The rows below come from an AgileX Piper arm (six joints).
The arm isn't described. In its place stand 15 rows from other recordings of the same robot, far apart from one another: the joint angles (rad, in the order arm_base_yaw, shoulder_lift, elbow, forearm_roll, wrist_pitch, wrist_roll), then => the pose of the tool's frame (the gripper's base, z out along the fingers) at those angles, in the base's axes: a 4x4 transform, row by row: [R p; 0 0 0 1], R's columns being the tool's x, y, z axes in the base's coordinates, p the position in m.
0.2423, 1.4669, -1.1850, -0.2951, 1.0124, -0.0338 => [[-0.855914 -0.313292 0.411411 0.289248], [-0.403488 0.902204 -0.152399 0.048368], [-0.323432 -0.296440 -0.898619 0.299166], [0 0 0 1]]
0.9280, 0.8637, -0.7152, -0.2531, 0.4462, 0.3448 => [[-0.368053 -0.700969 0.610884 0.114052], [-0.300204 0.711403 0.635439 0.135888], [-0.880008 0.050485 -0.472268 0.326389], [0 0 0 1]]
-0.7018, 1.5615, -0.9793, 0.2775, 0.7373, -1.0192 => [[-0.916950 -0.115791 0.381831 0.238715], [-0.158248 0.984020 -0.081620 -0.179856], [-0.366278 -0.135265 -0.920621 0.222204], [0 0 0 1]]
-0.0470, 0.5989, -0.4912, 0.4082, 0.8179, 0.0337 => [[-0.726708 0.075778 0.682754 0.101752], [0.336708 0.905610 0.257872 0.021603], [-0.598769 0.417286 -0.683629 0.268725], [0 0 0 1]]
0.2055, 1.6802, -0.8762, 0.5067, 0.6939, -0.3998 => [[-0.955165 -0.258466 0.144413 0.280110], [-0.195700 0.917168 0.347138 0.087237], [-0.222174 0.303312 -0.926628 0.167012], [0 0 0 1]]
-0.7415, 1.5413, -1.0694, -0.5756, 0.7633, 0.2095 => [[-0.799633 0.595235 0.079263 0.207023], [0.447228 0.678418 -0.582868 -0.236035], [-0.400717 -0.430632 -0.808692 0.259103], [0 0 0 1]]
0.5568, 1.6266, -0.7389, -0.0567, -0.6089, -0.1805 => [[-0.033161 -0.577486 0.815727 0.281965], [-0.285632 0.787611 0.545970 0.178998], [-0.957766 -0.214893 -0.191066 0.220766], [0 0 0 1]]
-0.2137, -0.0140, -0.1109, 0.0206, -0.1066, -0.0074 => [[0.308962 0.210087 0.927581 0.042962], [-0.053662 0.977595 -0.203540 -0.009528], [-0.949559 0.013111 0.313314 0.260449], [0 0 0 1]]
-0.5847, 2.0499, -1.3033, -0.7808, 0.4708, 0.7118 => [[-0.712171 0.657292 0.246536 0.336059], [0.458242 0.701314 -0.546052 -0.257280], [-0.531815 -0.275909 -0.800654 0.146701], [0 0 0 1]]
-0.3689, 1.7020, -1.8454, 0.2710, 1.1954, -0.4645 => [[-0.786392 -0.069263 0.613833 0.349031], [-0.064663 0.997465 0.029711 -0.110636], [-0.614334 -0.016328 -0.788877 0.404850], [0 0 0 1]]
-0.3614, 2.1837, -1.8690, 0.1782, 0.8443, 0.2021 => [[-0.684309 0.533601 0.496983 0.459876], [0.593175 0.803746 -0.046208 -0.160944], [-0.424105 0.263177 -0.866529 0.217795], [0 0 0 1]]
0.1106, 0.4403, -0.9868, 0.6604, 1.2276, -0.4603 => [[-0.356914 -0.677215 0.643423 0.008895], [-0.206540 0.728951 0.652665 0.053878], [-0.911018 0.100053 -0.400045 0.408085], [0 0 0 1]]
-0.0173, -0.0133, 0.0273, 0.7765, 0.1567, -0.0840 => [[-0.088527 -0.046497 0.994988 0.056129], [0.631533 0.769851 0.092166 0.008983], [-0.770278 0.636527 -0.038788 0.194592], [0 0 0 1]]
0.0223, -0.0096, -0.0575, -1.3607, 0.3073, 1.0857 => [[0.013422 0.286839 0.957885 0.048809], [-0.249946 0.928522 -0.274544 -0.025839], [-0.968167 -0.235735 0.084157 0.226823], [0 0 0 1]]
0.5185, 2.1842, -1.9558, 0.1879, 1.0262, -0.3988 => [[-0.599141 -0.756002 0.263613 0.410926], [-0.678383 0.654216 0.334361 0.251202], [-0.425238 0.021499 -0.904826 0.235827], [0 0 0 1]]
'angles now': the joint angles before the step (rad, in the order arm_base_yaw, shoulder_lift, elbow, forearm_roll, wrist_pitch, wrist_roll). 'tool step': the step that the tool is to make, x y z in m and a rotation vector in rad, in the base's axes. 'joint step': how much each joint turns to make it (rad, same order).
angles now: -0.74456, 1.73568, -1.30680, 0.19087, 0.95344, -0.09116
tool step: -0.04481, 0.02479, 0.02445, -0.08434, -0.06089, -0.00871
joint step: -0.03750, -0.21737, 0.17696, -0.00239, -0.05677, -0.04083
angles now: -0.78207, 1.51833, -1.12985, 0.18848, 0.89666, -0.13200
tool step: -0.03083, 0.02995, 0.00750, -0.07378, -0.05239, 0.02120
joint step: 0.00000, -0.17915, 0.16004, 0.00377, -0.06580, -0.03792
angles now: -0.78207, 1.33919, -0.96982, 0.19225, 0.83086, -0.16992
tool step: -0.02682, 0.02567, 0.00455, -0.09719, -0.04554, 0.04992
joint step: -0.00003, -0.16410, 0.12854, 0.00002, -0.05670, -0.06998
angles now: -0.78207, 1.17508, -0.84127, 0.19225, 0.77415, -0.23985
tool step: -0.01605, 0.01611, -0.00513, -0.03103, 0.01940, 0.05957
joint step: 0.00000, -0.08438, 0.07606, 0.00000, 0.00963, -0.06877
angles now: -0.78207, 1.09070, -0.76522, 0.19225, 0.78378, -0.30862
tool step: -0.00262, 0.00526, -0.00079, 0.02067, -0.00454, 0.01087
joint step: 0.00002, -0.01772, 0.01268, 0.02574, 0.01905, -0.01554
